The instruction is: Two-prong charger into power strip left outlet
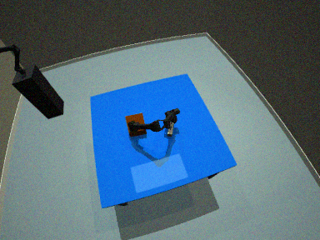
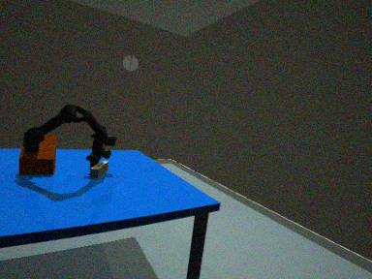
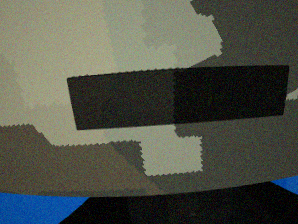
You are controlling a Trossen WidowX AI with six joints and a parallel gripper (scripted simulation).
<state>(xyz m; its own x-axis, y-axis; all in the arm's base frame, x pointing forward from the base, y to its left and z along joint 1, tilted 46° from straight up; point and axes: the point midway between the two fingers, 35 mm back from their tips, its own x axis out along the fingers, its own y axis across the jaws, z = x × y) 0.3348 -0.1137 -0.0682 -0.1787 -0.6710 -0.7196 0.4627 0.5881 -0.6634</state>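
The black two-prong charger lies 10 mm ahead of my gripper tip, 10 mm to the right of it and 10 mm above it.
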